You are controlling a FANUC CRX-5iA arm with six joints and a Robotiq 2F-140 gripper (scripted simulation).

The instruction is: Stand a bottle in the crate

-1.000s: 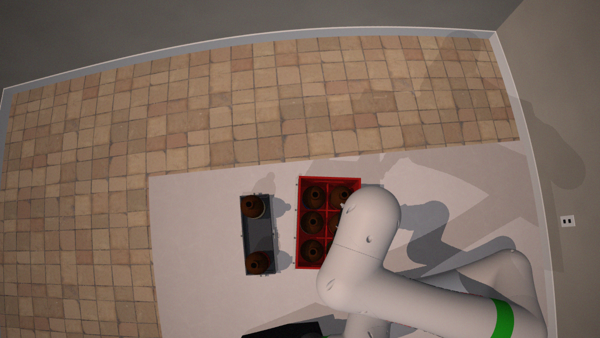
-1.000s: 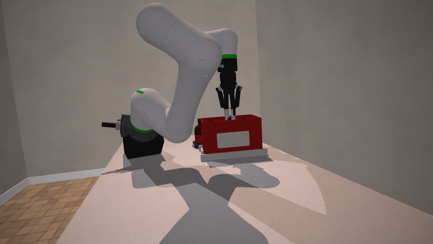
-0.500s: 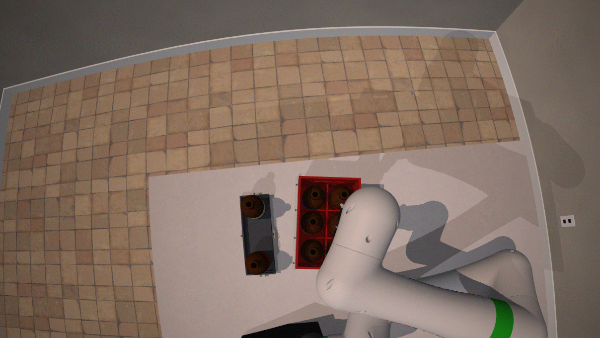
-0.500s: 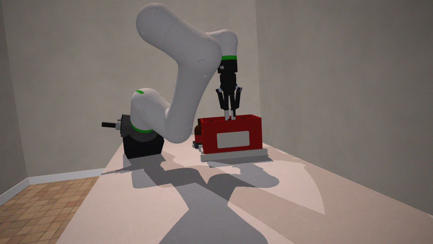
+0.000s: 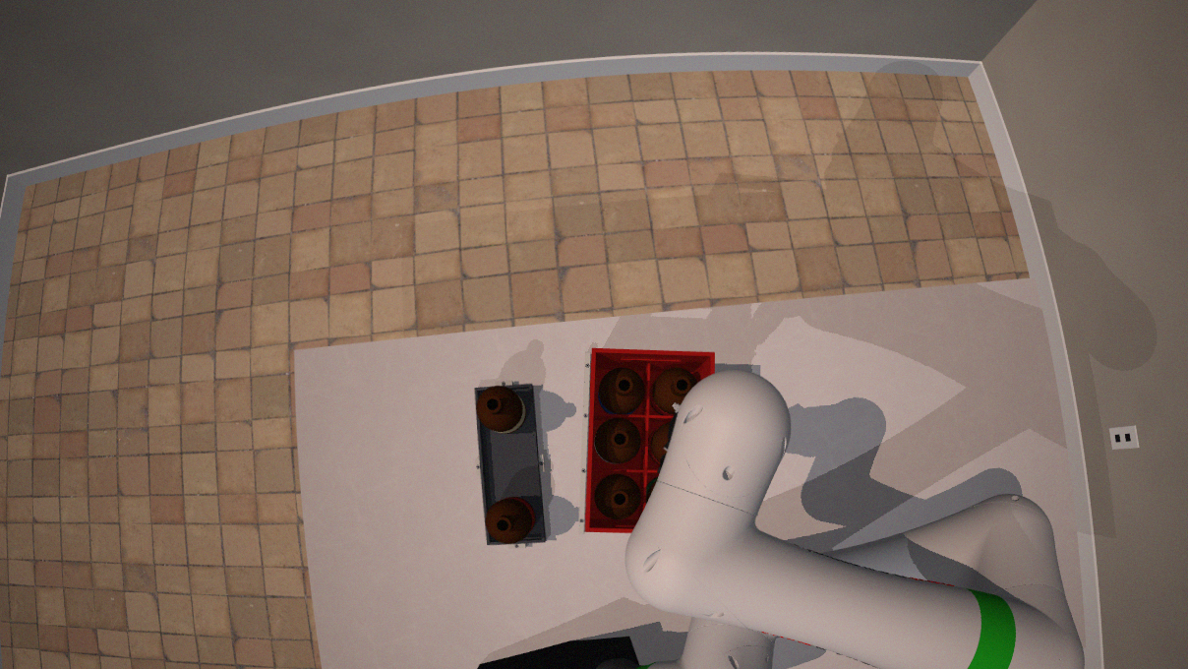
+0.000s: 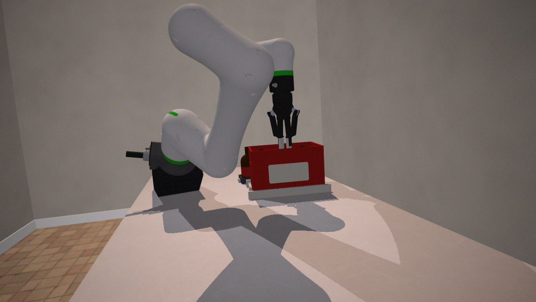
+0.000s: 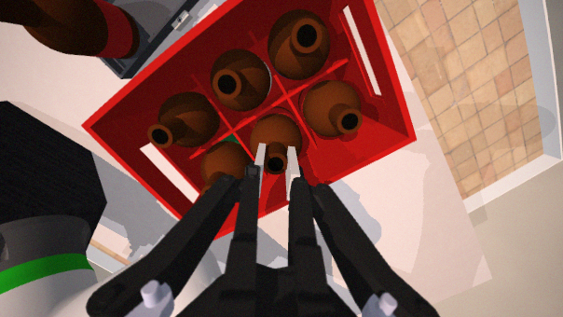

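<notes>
The red crate lies 90 mm below my hand, 40 mm to the left of it and 10 mm ahead of it. The rest, counted from my hand: dark grey tray (270 mm to the left, 170 mm below, 10 mm ahead).
</notes>
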